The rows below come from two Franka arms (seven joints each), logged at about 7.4 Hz.
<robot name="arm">
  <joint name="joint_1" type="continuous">
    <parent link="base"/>
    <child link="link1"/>
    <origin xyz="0 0 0.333" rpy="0 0 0"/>
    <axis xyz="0 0 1"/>
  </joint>
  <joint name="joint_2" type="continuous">
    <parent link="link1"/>
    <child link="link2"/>
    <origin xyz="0 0 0" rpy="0 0 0"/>
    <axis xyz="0 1 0"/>
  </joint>
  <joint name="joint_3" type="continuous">
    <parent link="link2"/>
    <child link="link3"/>
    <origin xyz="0 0 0.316" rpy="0 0 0"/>
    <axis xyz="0 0 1"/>
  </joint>
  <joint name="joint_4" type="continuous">
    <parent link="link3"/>
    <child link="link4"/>
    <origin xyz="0.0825 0 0" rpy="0 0 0"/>
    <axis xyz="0 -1 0"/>
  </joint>
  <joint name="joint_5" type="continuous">
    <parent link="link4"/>
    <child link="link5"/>
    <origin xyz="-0.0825 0 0.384" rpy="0 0 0"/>
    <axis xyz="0 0 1"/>
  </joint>
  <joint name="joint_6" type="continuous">
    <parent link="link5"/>
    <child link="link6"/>
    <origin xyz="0 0 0" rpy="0 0 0"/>
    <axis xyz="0 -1 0"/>
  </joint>
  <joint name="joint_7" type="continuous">
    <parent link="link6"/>
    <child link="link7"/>
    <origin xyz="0.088 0 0" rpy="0 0 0"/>
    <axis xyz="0 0 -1"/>
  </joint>
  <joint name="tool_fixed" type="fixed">
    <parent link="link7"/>
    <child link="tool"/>
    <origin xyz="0 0 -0.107" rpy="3.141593 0 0"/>
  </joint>
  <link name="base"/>
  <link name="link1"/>
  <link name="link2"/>
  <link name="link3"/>
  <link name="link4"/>
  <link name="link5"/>
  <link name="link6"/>
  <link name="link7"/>
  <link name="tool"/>
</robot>
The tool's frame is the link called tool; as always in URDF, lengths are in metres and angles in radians. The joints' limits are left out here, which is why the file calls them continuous.
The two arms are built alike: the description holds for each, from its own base.
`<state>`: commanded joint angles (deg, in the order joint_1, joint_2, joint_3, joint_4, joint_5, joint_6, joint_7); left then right.
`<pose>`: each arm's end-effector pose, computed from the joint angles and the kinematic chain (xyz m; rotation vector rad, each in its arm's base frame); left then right.
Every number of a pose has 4 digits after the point. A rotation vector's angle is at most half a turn.
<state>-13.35 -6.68 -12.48 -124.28 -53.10 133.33 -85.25 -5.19 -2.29 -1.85 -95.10 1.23 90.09 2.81</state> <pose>0.4797 -0.2509 0.4768 1.7108 1.7667 -0.5834 0.5364 -0.0643 0.6046 -3.1047 0.2683 0.0727</pose>
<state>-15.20 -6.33 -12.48 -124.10 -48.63 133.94 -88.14 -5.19 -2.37 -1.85 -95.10 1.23 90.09 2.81</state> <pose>0.4737 -0.2651 0.4751 1.7730 1.7794 -0.5470 0.5360 -0.0642 0.6053 -3.1047 0.2683 0.0705</pose>
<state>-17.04 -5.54 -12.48 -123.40 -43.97 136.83 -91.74 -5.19 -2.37 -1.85 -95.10 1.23 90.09 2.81</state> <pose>0.4736 -0.2782 0.4772 1.7973 1.7949 -0.4705 0.5360 -0.0642 0.6053 -3.1047 0.2683 0.0705</pose>
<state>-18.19 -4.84 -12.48 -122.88 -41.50 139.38 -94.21 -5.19 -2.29 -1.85 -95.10 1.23 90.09 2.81</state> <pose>0.4751 -0.2866 0.4790 1.7906 1.8052 -0.4206 0.5364 -0.0643 0.6046 -3.1047 0.2683 0.0727</pose>
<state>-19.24 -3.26 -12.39 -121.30 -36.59 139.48 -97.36 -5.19 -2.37 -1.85 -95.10 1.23 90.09 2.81</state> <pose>0.4782 -0.2982 0.4777 1.8356 1.8163 -0.3768 0.5360 -0.0642 0.6053 -3.1047 0.2683 0.0705</pose>
